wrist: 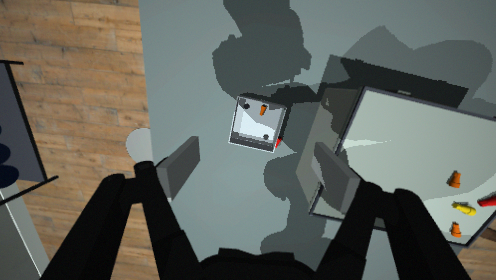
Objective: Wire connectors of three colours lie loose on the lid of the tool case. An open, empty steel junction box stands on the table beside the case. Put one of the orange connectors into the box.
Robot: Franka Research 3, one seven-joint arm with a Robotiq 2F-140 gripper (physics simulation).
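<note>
The open steel junction box (234,131) stands on the table left of the tool case. One orange connector (263,110) lies inside it, near its far wall. Two more orange connectors (454,179) (455,230) are on the lid of the tool case (400,120), at the right, with a yellow connector (464,208) between them and a red connector (487,201) at the picture's edge. My gripper (255,151) is wide open and empty, with its fingertips above the table, nearer the bottom of the view than the box.
A small red thing (279,142) shows against the box's right outer side. The table (185,60) ends at the left, with wooden floor (100,75) beyond. A pale round object (138,143) is at that edge. A dark-framed object (22,125) with dark blue shapes is at the far left.
</note>
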